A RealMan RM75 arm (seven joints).
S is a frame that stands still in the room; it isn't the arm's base.
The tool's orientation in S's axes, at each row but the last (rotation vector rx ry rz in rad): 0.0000 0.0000 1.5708; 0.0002 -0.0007 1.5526; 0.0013 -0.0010 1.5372; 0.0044 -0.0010 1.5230
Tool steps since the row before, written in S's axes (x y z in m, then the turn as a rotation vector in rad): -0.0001 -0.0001 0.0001 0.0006 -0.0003 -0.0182; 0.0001 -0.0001 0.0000 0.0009 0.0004 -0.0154; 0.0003 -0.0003 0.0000 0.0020 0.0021 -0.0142; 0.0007 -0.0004 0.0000 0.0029 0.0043 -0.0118
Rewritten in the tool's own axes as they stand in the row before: -0.0001 0.0001 0.0001 -0.0003 -0.0006 -0.0182; -0.0001 -0.0001 0.0000 0.0004 -0.0009 -0.0154; -0.0003 -0.0003 0.0000 0.0021 -0.0019 -0.0142; -0.0004 -0.0007 0.0000 0.0044 -0.0027 -0.0118
